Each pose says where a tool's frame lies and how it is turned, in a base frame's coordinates. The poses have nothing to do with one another.
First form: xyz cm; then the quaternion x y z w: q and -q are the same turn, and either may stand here.
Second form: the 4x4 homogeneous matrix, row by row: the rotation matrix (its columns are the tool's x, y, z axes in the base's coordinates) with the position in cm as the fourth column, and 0 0 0 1 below. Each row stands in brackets. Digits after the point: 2 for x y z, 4 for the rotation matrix.
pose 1, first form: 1.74 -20.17 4.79 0.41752 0.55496 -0.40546 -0.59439
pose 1, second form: [[0.0552 -0.0186 -0.9983 1.74], [0.9454 0.3226 0.0463 -20.17], [0.3211 -0.9464 0.0354 4.79], [0 0 0 1]]
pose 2, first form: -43.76 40.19 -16.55 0.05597 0.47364 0.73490 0.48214
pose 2, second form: [[-0.5288 -0.6556 0.5390 -43.76], [0.7617 -0.0864 0.6422 40.19], [-0.3745 0.7501 0.5451 -16.55], [0 0 0 1]]
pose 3, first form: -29.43 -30.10 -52.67 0.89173 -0.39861 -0.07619 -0.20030
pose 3, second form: [[0.6706 -0.7414 0.0238 -29.43], [-0.6804 -0.6020 0.4180 -30.10], [-0.2956 -0.2965 -0.9081 -52.67], [0 0 0 1]]
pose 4, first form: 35.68 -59.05 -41.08 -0.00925 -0.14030 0.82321 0.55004
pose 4, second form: [[-0.3947 -0.9030 -0.1696 35.68], [0.9082 -0.3555 -0.2208 -59.05], [0.1391 -0.2412 0.9605 -41.08], [0 0 0 1]]
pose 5, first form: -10.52 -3.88 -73.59 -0.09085 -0.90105 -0.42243 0.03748
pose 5, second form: [[-0.9807 0.1954 0.0092 -10.52], [0.1321 0.6266 0.7681 -3.88], [0.1443 0.7545 -0.6403 -73.59], [0 0 0 1]]
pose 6, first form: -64.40 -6.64 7.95 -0.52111 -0.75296 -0.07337 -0.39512
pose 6, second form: [[-0.1447 0.7268 0.6715 -64.40], [0.8427 0.4461 -0.3013 -6.64], [-0.5185 0.5223 -0.6770 7.95], [0 0 0 1]]
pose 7, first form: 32.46 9.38 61.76 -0.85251 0.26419 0.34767 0.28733
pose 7, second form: [[0.6187 -0.6502 -0.4410 32.46], [-0.2507 -0.6953 0.6736 9.38], [-0.7446 -0.3062 -0.5931 61.76], [0 0 0 1]]
